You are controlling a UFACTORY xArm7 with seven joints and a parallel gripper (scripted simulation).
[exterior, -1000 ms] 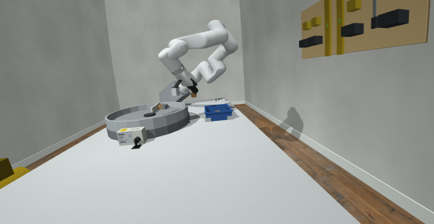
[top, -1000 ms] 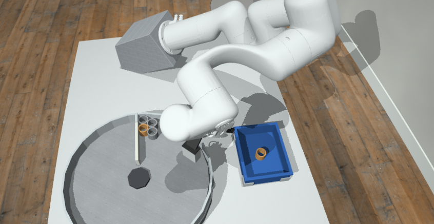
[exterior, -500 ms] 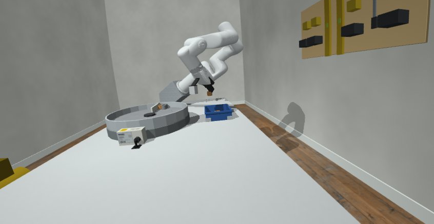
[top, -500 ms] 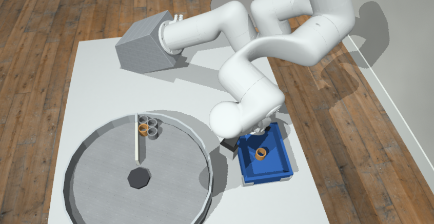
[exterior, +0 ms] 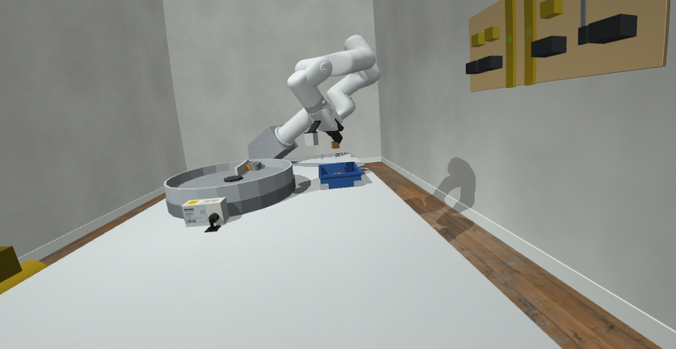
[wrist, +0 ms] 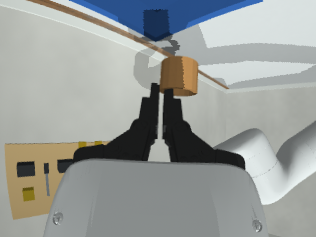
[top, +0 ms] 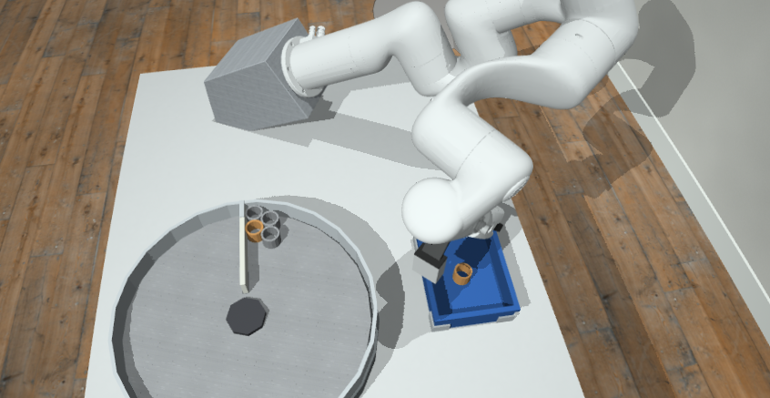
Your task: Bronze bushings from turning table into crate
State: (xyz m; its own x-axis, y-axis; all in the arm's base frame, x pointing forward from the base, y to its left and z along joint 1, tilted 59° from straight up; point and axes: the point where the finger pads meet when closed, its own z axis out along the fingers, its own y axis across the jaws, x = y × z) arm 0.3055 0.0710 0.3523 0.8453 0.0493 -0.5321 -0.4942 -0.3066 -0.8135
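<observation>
Right now the blue crate is 4 cm ahead of my hand and 14 cm below it. Also, from my hand: turning table 16 cm ahead, 36 cm to the right, 11 cm below.
</observation>
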